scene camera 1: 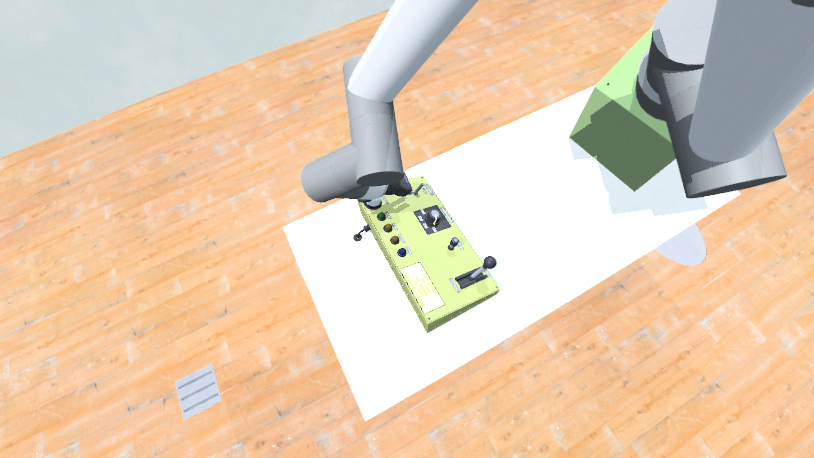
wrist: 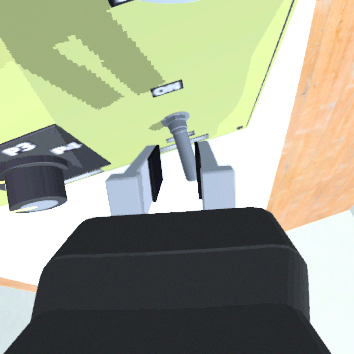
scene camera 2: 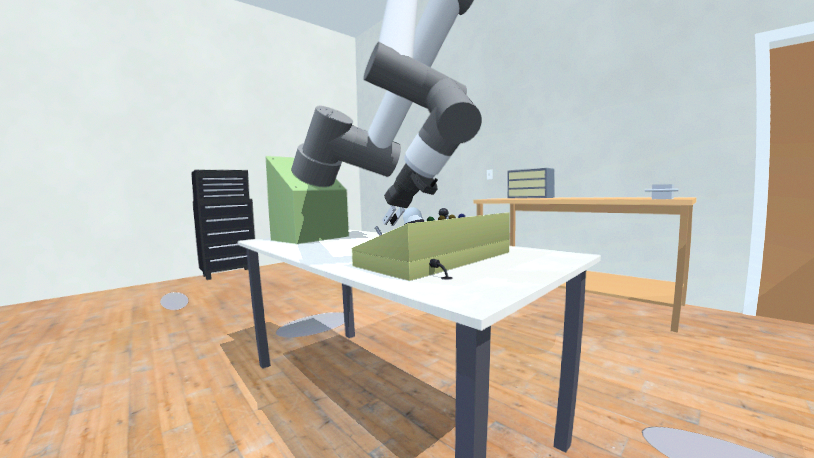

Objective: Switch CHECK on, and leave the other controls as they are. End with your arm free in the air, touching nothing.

Labels:
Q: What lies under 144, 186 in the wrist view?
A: My gripper.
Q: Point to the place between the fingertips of my gripper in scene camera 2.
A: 387, 222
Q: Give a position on a toggle switch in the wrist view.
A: At 187, 158

